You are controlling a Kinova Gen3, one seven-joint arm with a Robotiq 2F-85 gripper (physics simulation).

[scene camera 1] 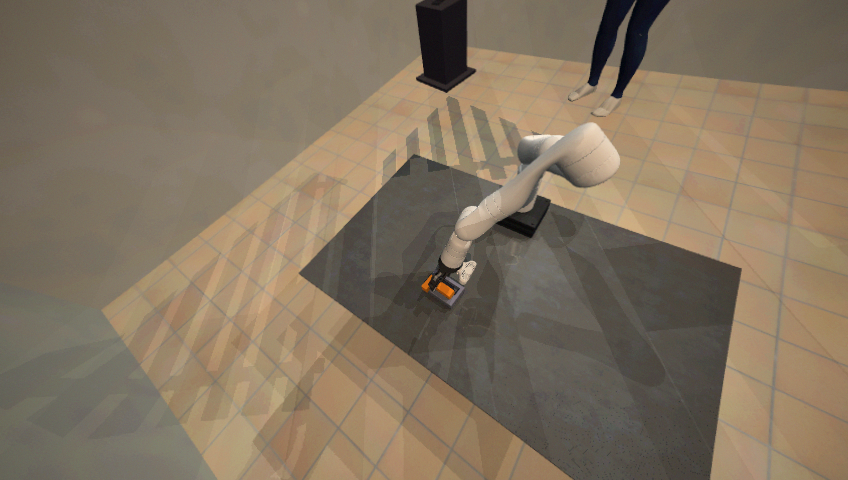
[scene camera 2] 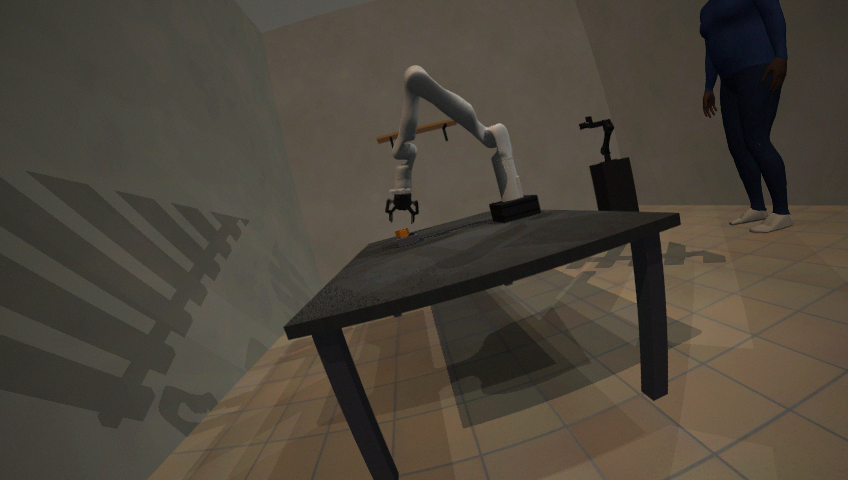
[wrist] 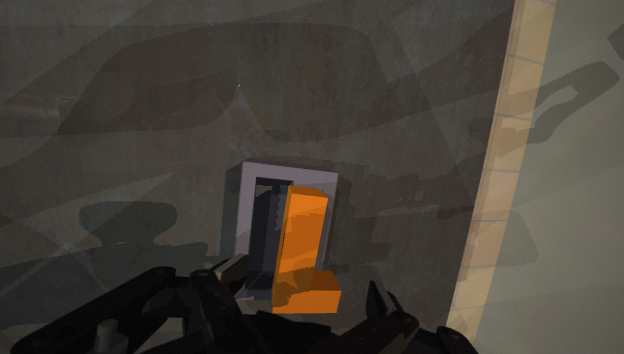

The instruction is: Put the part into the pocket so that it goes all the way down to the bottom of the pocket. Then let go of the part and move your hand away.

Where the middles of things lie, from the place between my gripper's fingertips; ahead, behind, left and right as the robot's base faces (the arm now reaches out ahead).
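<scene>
Orange part (wrist: 297, 288): 50 mm below my hand, 10 mm ahead. Grey pocket block (wrist: 264, 184): 80 mm below my hand, 10 mm behind.
</scene>
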